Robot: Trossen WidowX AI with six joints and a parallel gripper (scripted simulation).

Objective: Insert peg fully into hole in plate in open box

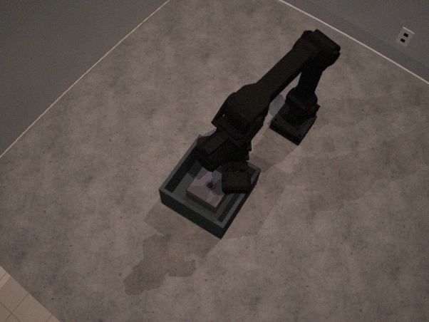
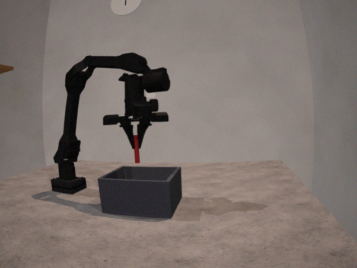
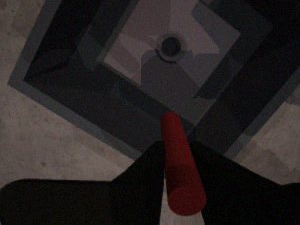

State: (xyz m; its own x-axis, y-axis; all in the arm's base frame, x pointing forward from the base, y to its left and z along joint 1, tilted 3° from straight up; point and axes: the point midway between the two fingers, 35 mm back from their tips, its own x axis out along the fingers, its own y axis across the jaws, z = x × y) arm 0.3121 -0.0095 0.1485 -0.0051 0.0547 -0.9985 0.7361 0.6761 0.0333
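The plate is 3 cm ahead of my hand, 4 cm to the right of it and 15 cm below it. The rest, counted from my hand: dark grey box: 3 cm ahead, 4 cm to the right, 17 cm below; then red peg: 4 cm below.
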